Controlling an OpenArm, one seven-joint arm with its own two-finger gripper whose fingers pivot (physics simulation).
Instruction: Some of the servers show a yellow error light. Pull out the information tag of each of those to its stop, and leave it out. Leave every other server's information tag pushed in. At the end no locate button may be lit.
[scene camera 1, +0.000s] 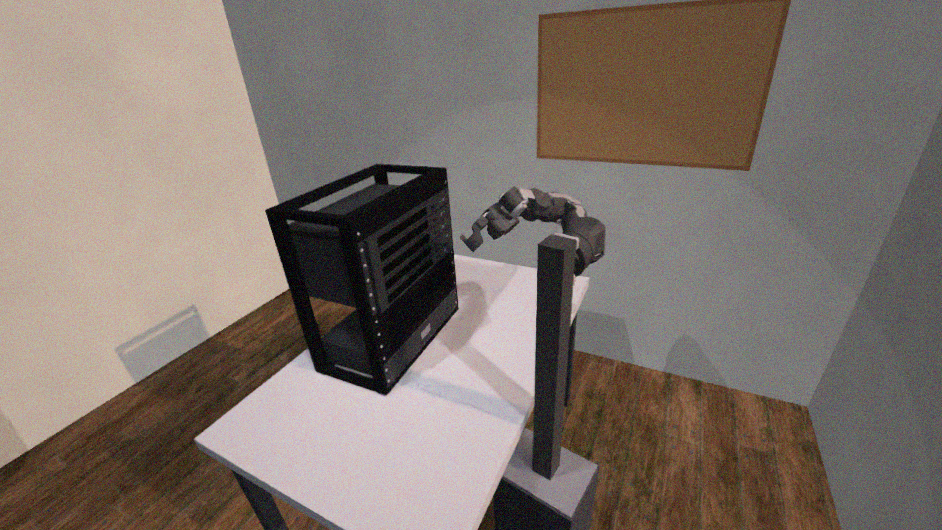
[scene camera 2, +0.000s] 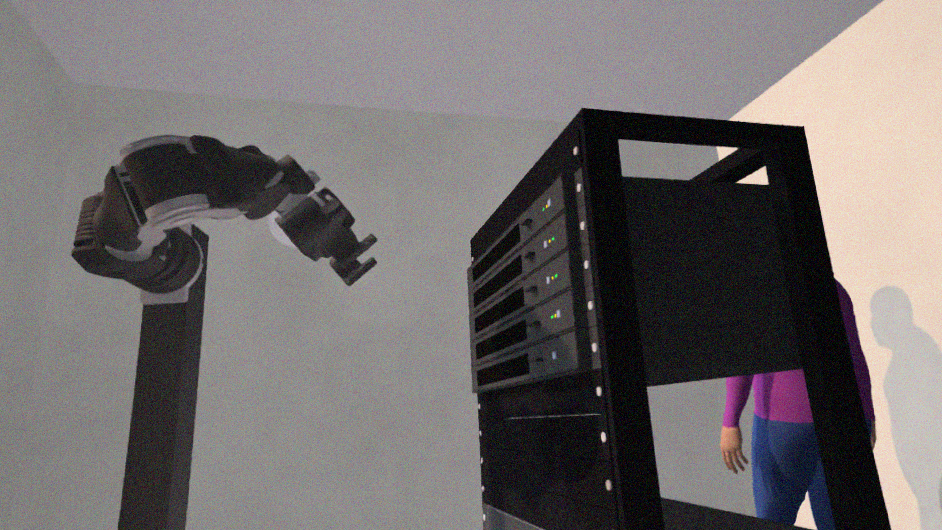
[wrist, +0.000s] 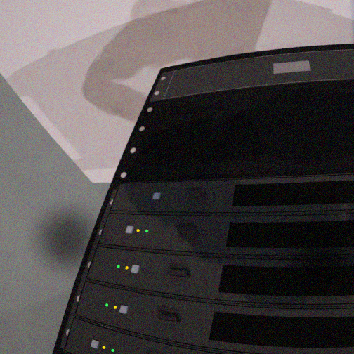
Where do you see a black rack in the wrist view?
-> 259, 132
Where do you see the gripper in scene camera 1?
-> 480, 236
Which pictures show the gripper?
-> Scene camera 1 and scene camera 2 only.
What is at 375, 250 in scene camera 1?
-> A black rack.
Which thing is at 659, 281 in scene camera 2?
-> A black rack.
